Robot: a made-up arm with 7 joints.
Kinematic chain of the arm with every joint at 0, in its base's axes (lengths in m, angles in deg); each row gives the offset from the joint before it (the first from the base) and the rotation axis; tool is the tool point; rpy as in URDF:
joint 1: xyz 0 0 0.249 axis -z
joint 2: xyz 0 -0.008 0.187 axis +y
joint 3: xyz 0 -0.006 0.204 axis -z
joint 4: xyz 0 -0.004 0.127 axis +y
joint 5: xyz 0 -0.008 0.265 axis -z
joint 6: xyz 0 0 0.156 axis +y
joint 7: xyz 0 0 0.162 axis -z
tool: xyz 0 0 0 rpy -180 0 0
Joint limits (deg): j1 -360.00..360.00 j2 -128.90..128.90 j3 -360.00..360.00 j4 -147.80..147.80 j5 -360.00..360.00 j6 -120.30..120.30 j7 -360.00..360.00
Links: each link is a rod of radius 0.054 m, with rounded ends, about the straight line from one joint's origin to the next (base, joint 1, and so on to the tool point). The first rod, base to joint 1, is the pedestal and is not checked.
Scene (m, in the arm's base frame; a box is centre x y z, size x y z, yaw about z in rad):
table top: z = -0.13
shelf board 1: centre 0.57 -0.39 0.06 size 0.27 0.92 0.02 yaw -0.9
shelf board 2: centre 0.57 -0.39 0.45 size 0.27 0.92 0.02 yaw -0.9
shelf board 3: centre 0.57 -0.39 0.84 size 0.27 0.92 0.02 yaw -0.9
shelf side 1: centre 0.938 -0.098 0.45 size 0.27 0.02 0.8 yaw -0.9
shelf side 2: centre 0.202 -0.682 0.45 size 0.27 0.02 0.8 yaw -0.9
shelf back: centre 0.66 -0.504 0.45 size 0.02 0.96 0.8 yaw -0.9
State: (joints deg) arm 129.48 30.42 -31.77 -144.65 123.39 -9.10 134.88
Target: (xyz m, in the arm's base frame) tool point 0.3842 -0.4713 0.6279
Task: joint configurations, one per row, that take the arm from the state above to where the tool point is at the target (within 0.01 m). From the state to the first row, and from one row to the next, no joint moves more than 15 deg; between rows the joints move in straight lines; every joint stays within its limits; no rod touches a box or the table.
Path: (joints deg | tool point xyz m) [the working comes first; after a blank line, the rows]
Joints at the target: 203.11 -10.75 28.26 -96.86 124.06 -17.27 134.88
Straight joint move there: clear.

1: 144.21 22.19 -19.76 -135.09 123.52 -10.73 134.88 | 0.2378 0.3491 0.5244
2: 158.93 13.95 -7.76 -125.53 123.66 -12.37 134.88 | 0.4104 0.2250 0.5616
3: 173.66 5.72 4.25 -115.98 123.79 -14.00 134.88 | 0.5159 0.0113 0.5853
4: 188.38 -2.52 16.25 -106.42 123.92 -15.64 134.88 | 0.5091 -0.2429 0.6037
5: 203.11 -10.75 28.26 -96.86 124.06 -17.27 134.88 | 0.3842 -0.4713 0.6279

